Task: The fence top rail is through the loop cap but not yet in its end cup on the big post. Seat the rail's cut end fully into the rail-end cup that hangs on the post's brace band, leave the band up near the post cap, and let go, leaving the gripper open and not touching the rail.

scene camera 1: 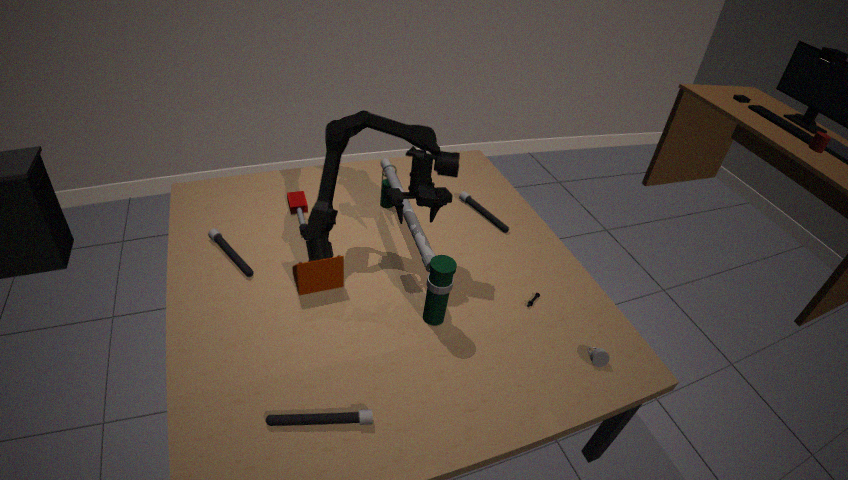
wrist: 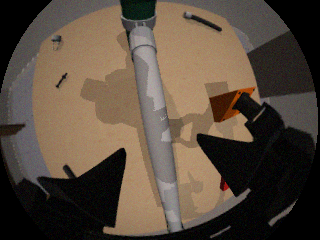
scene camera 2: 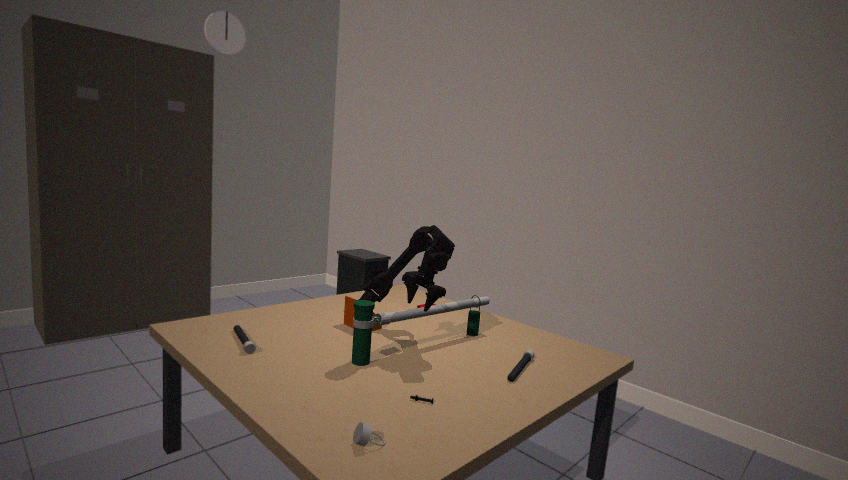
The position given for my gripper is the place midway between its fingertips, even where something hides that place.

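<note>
On scene camera 1 there's my gripper (scene camera 1: 416, 222), which is open and holds nothing, and there's a grey top rail (scene camera 1: 416, 230). The wrist view shows my gripper (wrist: 162, 144) as well, along with the grey top rail (wrist: 151, 97). Scene camera 2 has the grey top rail (scene camera 2: 402, 315) too, and my gripper (scene camera 2: 416, 307).
</note>
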